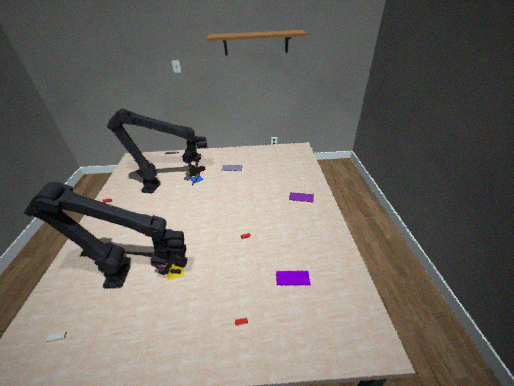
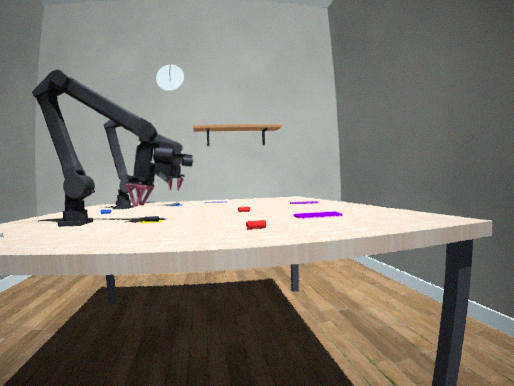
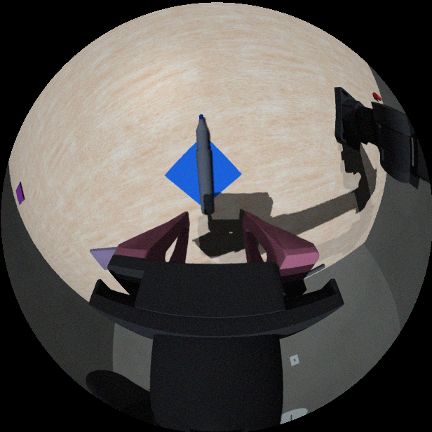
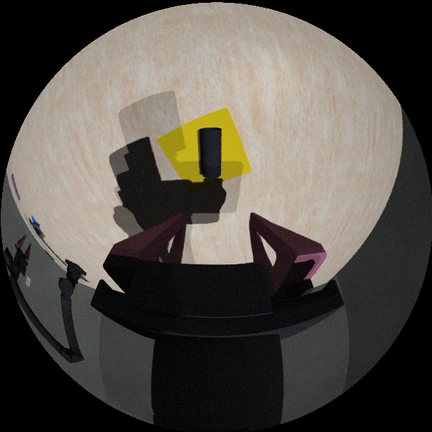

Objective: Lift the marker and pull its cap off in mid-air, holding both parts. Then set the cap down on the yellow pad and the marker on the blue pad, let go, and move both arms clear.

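Places are measured from the left arm's base along level axes (x ahead, y up, z right), in metres.
Pixels of known places: left gripper, fingertip midpoint: (image 1: 193,167) (image 2: 174,190); right gripper, fingertip midpoint: (image 1: 163,266) (image 2: 138,206); left arm's base, origin of the base link: (image 1: 151,187) (image 2: 123,208); right arm's base, origin of the base link: (image 1: 117,276) (image 2: 76,224).
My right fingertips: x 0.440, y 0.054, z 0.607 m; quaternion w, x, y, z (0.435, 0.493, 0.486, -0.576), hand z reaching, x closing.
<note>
For each thing: its top centre in the pictures, then the offset to it from my right fingertips. Level surfaces: height alone.
- dark cap, middle of its top: (image 2: 151,216) (image 1: 175,269) dx +0.043, dy -0.035, dz -0.012 m
- yellow pad, middle of its top: (image 1: 175,271) dx +0.038, dy -0.053, dz -0.016 m
- blue pad, middle of its top: (image 1: 196,179) dx -0.170, dy -0.053, dz -0.759 m
- pale purple block, middle of its top: (image 1: 231,167) dx +0.040, dy -0.046, dz -0.937 m
- table, its level: dy -0.054 m
- white piece, middle of its top: (image 1: 56,336) dx -0.281, dy -0.042, dz +0.357 m
The dark cap (image 4: 210,152) (image 1: 175,271) lies on its side on the yellow pad (image 4: 233,137) (image 1: 175,276) (image 2: 151,221). My right gripper (image 4: 217,218) (image 2: 138,204) is open and empty, a little above the table and beside the pad. The grey uncapped marker (image 3: 204,167) with a blue tip lies across the blue pad (image 3: 227,173) (image 1: 200,179), both ends reaching past the pad's edges. My left gripper (image 3: 215,217) (image 2: 175,189) is open and empty, raised above the table near the marker's rear end. Cap and marker are apart.
Purple blocks (image 1: 293,278) (image 1: 301,197) and a pale purple block (image 1: 232,168) lie to the right of the arms. Red pieces (image 1: 241,321) (image 1: 245,235) (image 1: 107,200) lie on the table (image 1: 200,345). A white piece (image 1: 56,336) lies at the near left.
</note>
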